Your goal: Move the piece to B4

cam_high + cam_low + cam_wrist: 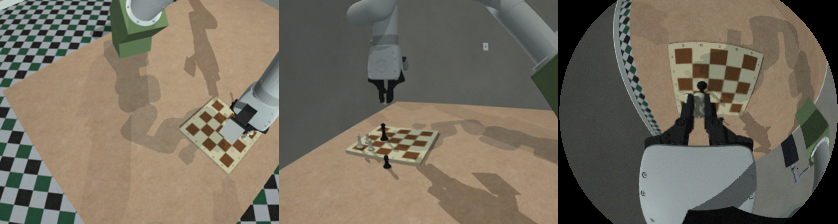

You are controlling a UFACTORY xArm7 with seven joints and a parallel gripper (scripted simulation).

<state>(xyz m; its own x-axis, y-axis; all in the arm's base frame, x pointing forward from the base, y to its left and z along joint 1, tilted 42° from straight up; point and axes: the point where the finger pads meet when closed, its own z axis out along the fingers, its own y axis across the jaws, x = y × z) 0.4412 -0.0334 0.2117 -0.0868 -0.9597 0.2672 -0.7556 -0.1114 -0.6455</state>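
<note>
Now: hand 3 cm past the chessboard, 4 cm to the right of it and 13 cm above it. Round my hand: white rook-like piece: 1 cm below; black piece: 4 cm to the left, 10 cm below; black pawn: 5 cm behind, 18 cm to the left, 12 cm below.
</note>
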